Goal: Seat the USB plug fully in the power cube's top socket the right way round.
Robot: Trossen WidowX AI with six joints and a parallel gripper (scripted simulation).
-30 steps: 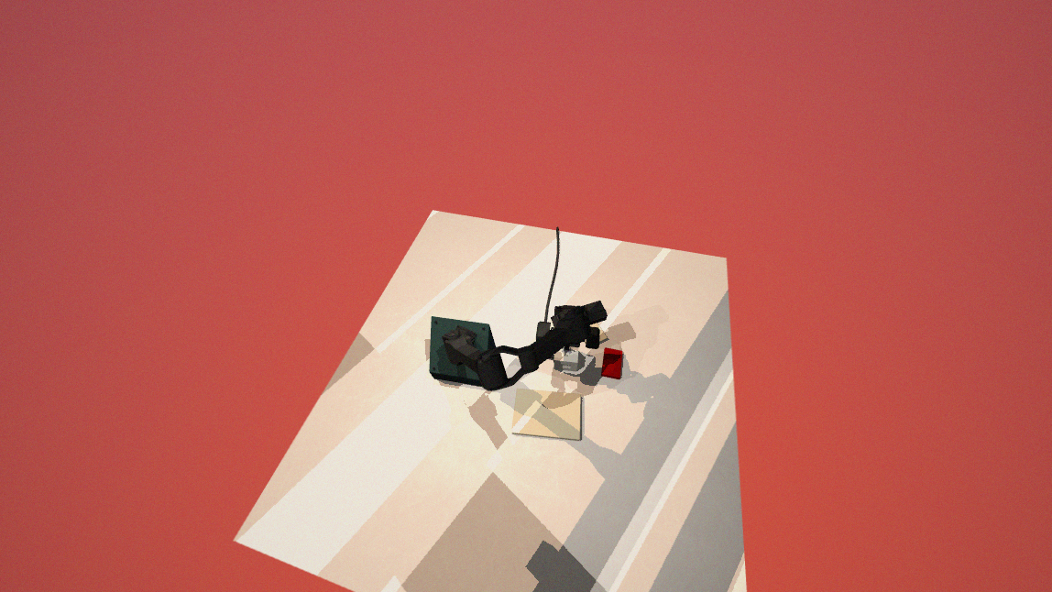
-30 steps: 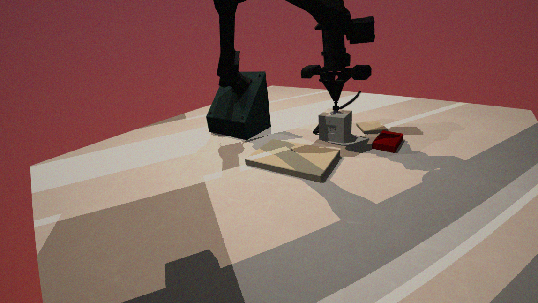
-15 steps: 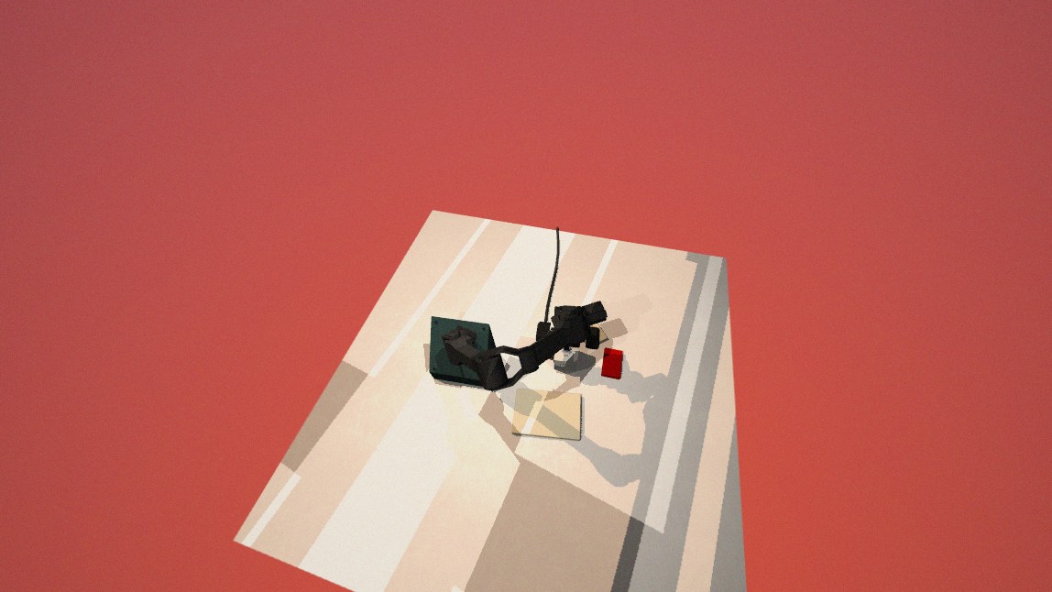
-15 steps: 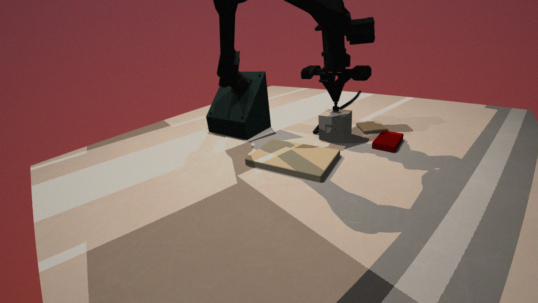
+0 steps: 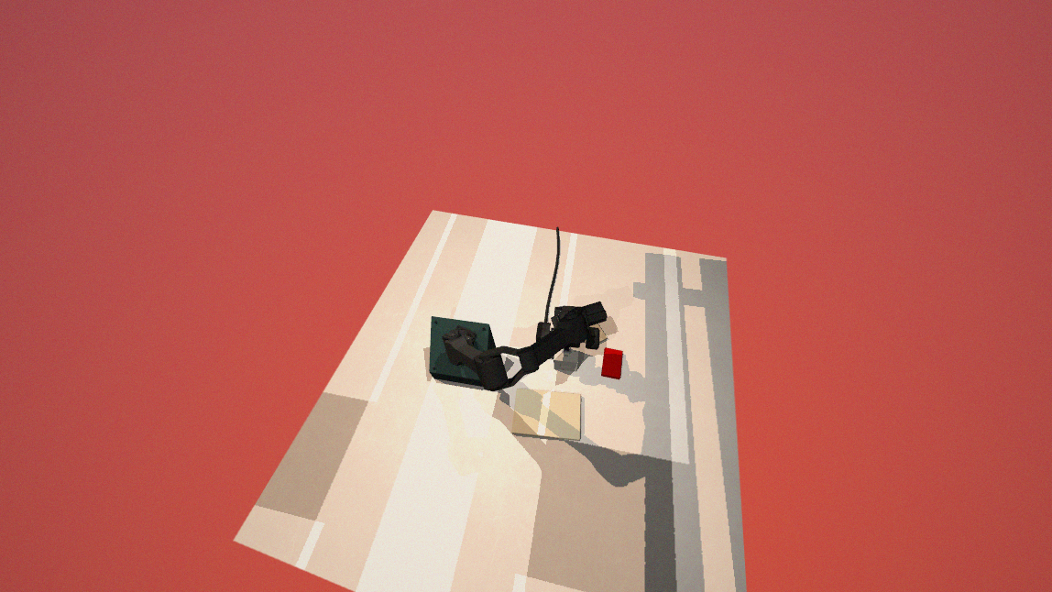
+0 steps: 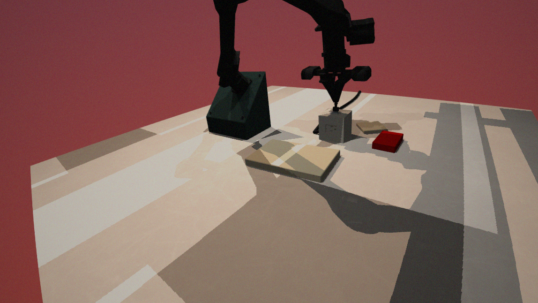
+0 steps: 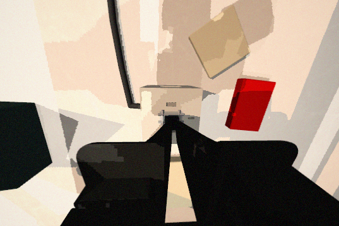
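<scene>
Right now the black usb plug is 20 mm below my gripper tip. Also, from my gripper tip: red block (150 mm ahead, 100 mm below, 40 mm to the left); small tan tile (120 mm to the left, 100 mm below, 60 mm ahead); socket (40 mm below).
</scene>
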